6 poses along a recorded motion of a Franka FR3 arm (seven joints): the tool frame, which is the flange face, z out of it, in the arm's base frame.
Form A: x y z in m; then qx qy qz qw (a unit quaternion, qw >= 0).
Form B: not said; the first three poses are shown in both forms.
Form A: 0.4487, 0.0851, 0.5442, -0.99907, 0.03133, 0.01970, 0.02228
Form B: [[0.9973, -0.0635, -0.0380], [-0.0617, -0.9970, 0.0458], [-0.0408, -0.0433, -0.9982]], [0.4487, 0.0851, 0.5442]
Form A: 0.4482, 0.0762, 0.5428, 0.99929, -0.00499, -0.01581, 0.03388
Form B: [[0.9995, -0.0089, -0.0319], [-0.0110, -0.9977, -0.0676], [-0.0313, 0.0679, -0.9972]], [0.4482, 0.0762, 0.5428]
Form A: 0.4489, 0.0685, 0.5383, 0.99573, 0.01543, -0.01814, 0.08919
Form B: [[0.9989, 0.0340, -0.0334], [0.0275, -0.9836, -0.1782], [-0.0389, 0.1771, -0.9834]], [0.4489, 0.0685, 0.5383]
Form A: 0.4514, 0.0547, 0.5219, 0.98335, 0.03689, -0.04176, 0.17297
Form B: [[0.9938, 0.0870, -0.0694], [0.0581, -0.9374, -0.3433], [-0.0949, 0.3371, -0.9367]], [0.4514, 0.0547, 0.5219]
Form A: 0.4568, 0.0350, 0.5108, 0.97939, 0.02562, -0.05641, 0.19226
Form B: [[0.9923, 0.0719, -0.1006], [0.0285, -0.9248, -0.3795], [-0.1203, 0.3737, -0.9197]], [0.4568, 0.0350, 0.5108]
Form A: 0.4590, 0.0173, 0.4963, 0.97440, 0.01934, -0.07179, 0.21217
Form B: [[0.9889, 0.0682, -0.1317], [0.0072, -0.9092, -0.4163], [-0.1481, 0.4107, -0.8997]], [0.4590, 0.0173, 0.4963]
